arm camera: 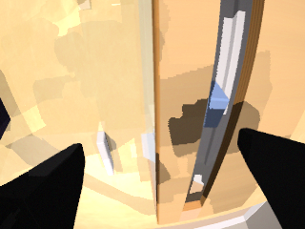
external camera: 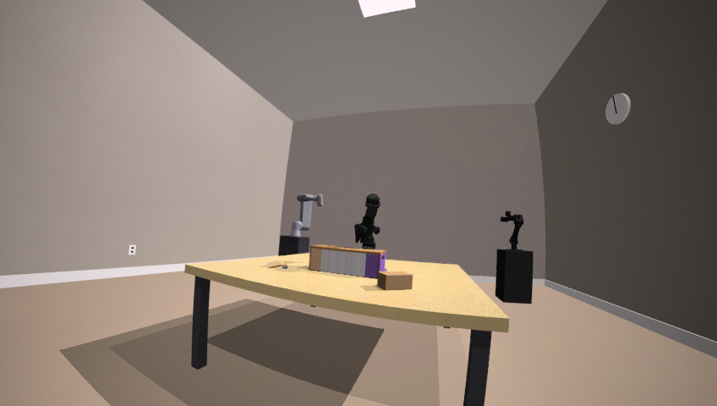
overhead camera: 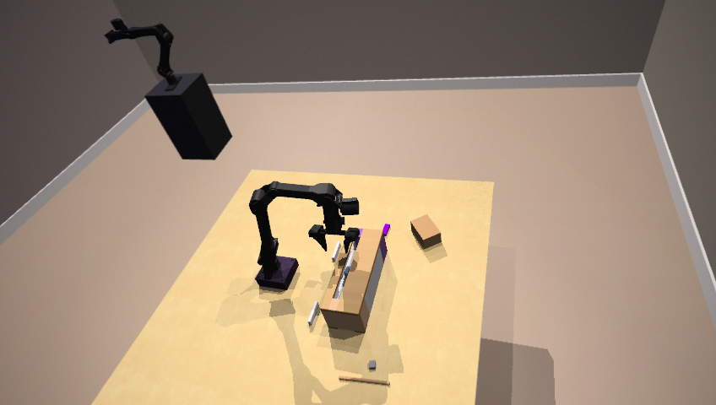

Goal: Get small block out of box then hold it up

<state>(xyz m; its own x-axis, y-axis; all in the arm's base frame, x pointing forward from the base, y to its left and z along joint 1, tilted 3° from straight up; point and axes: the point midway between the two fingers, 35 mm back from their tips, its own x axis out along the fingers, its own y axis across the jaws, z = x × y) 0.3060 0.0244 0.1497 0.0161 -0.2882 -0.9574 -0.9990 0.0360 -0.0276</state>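
Now: gripper tip 3 cm short of the long tan box, 3 cm to the left of it and 10 cm above it. Round my gripper tip: blue piece (5 cm ahead, 4 cm to the right, 7 cm below); then brown carton (30 cm ahead, 25 cm to the left, 13 cm below); then thin wooden stick (18 cm ahead, 40 cm to the right, 16 cm below).
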